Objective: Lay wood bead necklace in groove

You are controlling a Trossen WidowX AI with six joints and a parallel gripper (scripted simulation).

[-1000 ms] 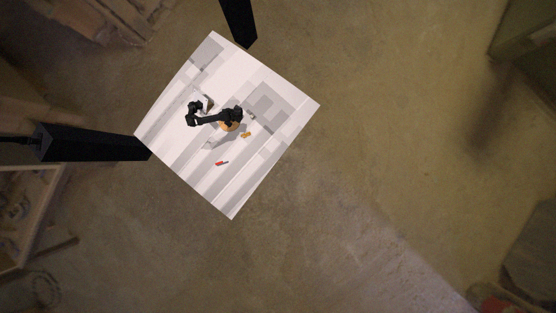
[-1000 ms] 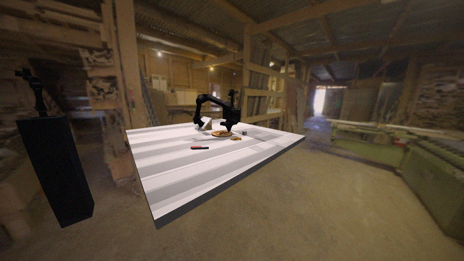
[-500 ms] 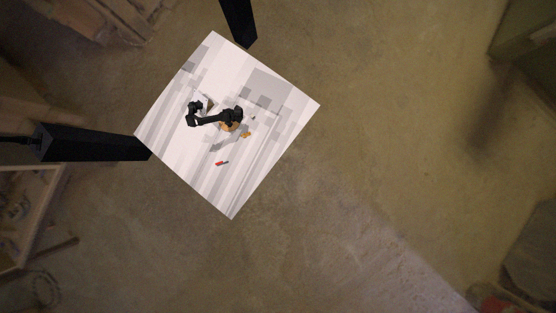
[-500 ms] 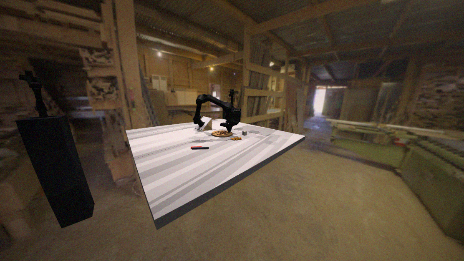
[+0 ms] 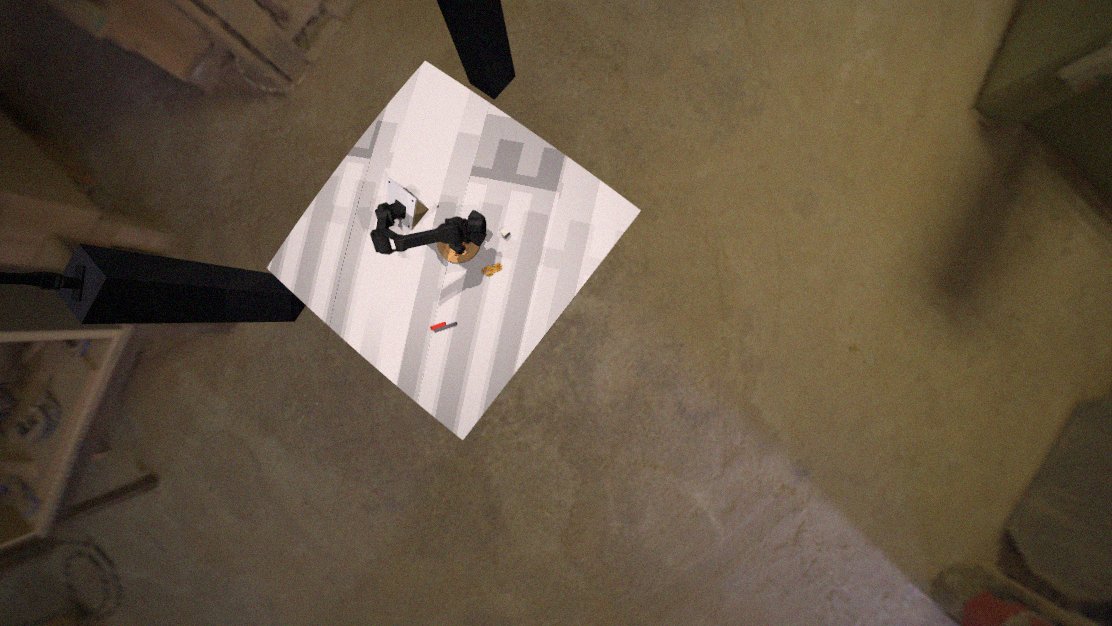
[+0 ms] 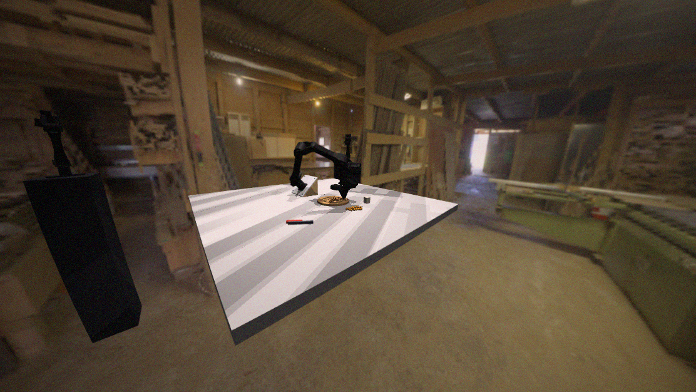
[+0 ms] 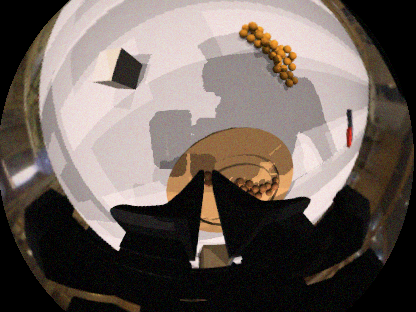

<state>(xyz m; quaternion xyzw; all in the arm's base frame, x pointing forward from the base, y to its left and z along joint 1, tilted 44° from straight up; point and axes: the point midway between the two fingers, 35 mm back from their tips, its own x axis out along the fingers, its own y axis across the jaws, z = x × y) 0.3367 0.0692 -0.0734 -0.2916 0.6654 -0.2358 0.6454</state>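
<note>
The small grey cube lies 100 mm to the left of my gripper tip and 100 mm ahead of it. Round my gripper tip: black marker: 400 mm to the right, 130 mm ahead, 10 mm below.
</note>
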